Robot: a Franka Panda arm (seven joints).
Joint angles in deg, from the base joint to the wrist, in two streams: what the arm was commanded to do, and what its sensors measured. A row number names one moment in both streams.
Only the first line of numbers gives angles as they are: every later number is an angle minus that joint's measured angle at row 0.
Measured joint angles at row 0:
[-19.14 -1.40 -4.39 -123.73 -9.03 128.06 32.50]
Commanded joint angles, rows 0 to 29:
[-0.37 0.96 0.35 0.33 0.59 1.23 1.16]
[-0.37 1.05 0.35 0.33 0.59 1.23 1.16]
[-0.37 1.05 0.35 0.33 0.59 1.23 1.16]
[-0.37 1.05 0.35 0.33 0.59 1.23 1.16]
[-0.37 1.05 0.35 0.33 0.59 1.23 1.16]
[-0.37 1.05 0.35 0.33 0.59 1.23 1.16]
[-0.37 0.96 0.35 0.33 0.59 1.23 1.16]
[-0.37 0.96 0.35 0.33 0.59 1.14 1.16]
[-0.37 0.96 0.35 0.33 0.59 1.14 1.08]
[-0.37 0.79 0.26 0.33 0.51 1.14 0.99]
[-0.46 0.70 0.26 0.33 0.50 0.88 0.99]
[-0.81 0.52 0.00 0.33 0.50 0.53 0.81]
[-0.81 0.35 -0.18 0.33 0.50 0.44 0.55]
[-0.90 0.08 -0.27 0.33 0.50 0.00 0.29]
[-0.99 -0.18 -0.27 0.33 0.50 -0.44 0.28]
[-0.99 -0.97 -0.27 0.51 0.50 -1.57 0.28]
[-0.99 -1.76 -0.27 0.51 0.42 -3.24 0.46]
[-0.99 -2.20 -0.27 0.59 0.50 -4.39 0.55]
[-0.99 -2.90 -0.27 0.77 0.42 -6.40 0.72]
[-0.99 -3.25 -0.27 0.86 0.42 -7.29 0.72]
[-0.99 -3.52 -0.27 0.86 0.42 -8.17 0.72]
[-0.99 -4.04 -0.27 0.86 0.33 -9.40 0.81]
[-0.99 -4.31 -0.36 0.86 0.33 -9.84 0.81]
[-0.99 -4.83 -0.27 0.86 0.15 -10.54 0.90]
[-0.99 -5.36 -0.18 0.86 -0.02 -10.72 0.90]
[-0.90 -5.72 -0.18 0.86 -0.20 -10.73 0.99]
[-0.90 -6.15 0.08 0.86 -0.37 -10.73 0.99]
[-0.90 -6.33 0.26 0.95 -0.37 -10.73 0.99]
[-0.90 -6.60 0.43 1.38 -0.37 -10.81 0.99]
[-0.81 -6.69 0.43 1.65 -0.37 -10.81 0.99]
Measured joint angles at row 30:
[-0.74 -5.27 -0.43 0.78 0.03 -9.57 0.04]
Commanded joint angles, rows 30 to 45:
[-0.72 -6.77 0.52 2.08 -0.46 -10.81 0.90]
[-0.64 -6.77 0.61 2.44 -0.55 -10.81 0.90]
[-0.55 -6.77 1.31 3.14 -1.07 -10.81 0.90]
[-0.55 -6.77 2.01 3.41 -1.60 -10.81 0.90]
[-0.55 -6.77 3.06 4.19 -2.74 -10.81 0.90]
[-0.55 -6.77 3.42 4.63 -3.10 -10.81 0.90]
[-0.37 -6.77 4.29 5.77 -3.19 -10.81 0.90]
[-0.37 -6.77 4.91 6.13 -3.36 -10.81 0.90]
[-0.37 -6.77 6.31 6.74 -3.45 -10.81 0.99]
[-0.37 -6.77 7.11 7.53 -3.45 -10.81 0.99]
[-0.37 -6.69 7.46 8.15 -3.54 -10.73 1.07]
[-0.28 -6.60 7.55 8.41 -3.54 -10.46 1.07]
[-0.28 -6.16 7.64 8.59 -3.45 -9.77 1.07]
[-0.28 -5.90 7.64 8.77 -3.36 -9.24 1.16]
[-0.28 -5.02 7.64 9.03 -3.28 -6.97 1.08]
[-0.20 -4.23 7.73 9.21 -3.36 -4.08 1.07]
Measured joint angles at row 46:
[-0.08 -6.59 7.34 7.73 -2.18 -8.88 0.04]
